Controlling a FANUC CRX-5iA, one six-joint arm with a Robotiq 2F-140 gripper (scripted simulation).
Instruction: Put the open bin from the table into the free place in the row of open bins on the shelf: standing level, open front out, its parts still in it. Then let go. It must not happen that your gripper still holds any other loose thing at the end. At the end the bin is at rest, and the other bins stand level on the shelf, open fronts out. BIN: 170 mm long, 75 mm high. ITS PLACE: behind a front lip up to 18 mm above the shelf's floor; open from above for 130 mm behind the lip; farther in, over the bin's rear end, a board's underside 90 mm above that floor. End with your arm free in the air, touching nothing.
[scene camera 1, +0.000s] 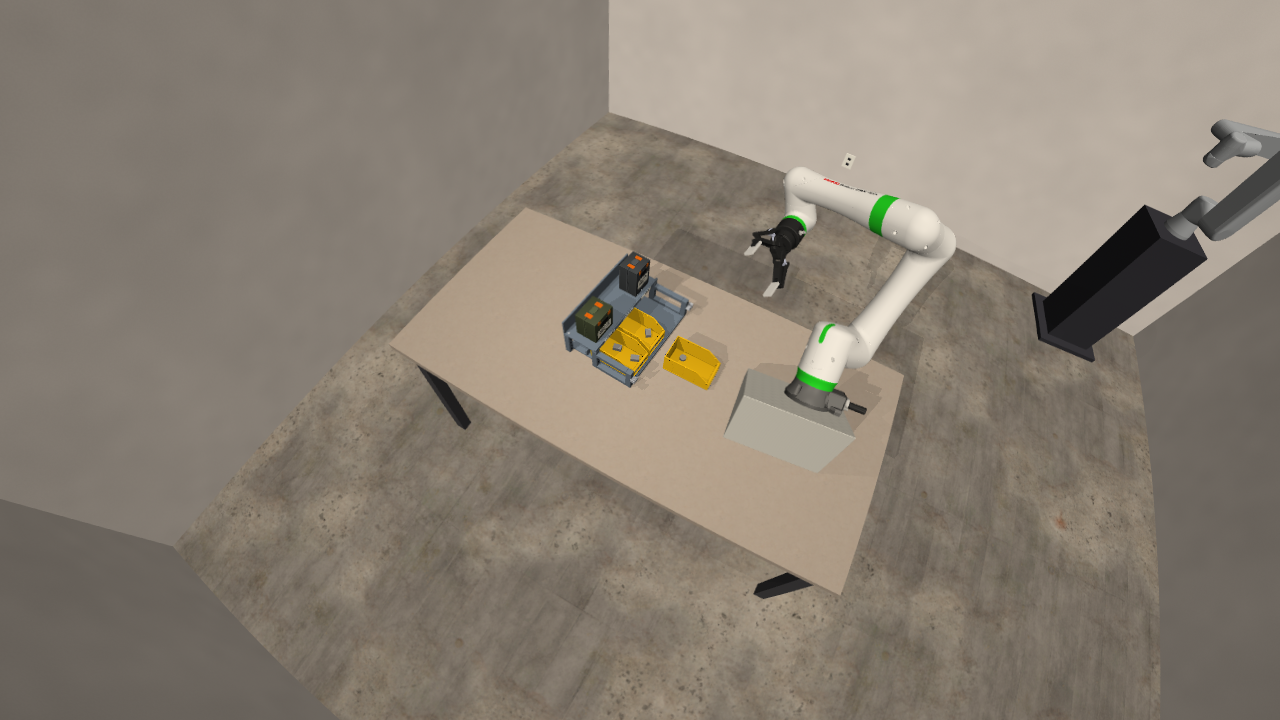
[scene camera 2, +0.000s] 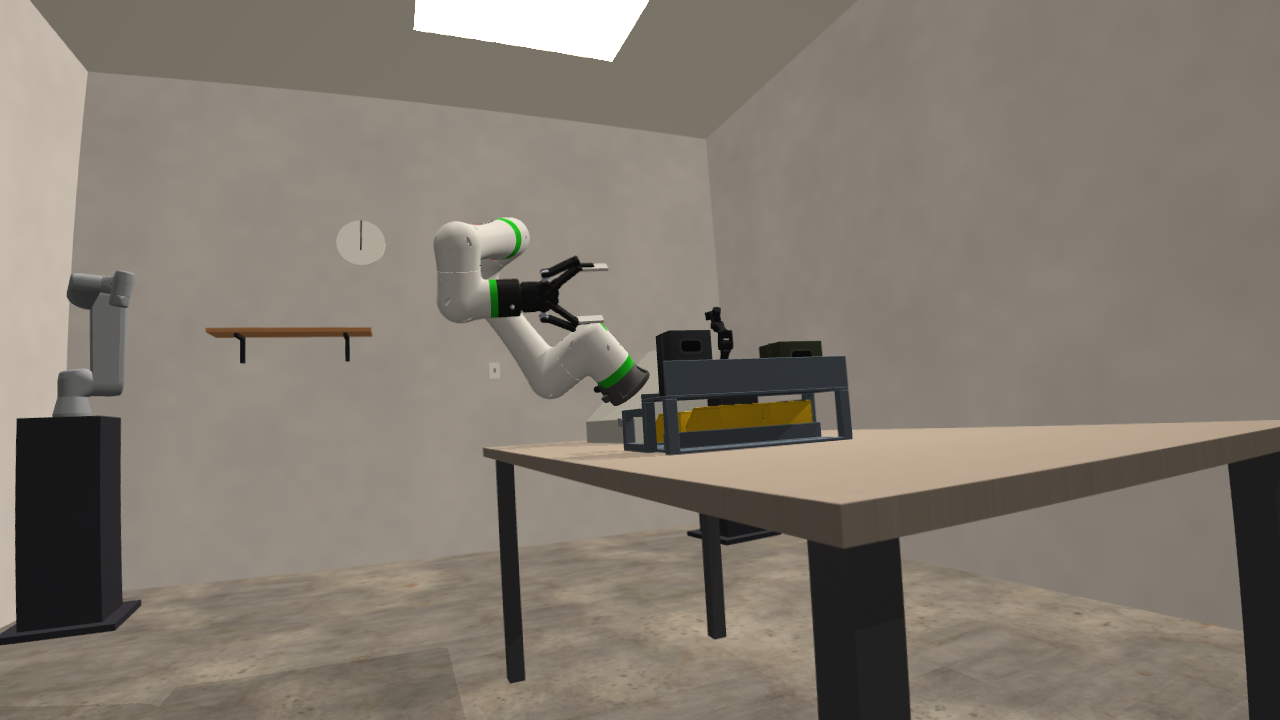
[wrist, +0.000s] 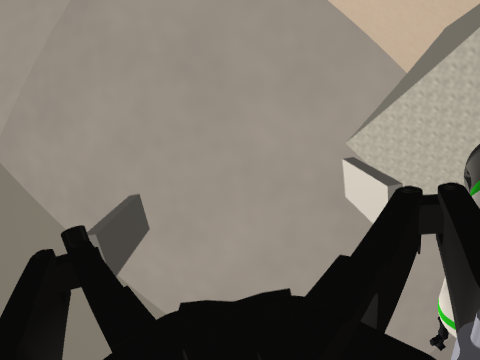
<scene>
my gripper: scene camera 1 757, 275; scene camera 2; wrist
same spot on my gripper: (scene camera 2: 573, 264) = (wrist: 39, 263)
</scene>
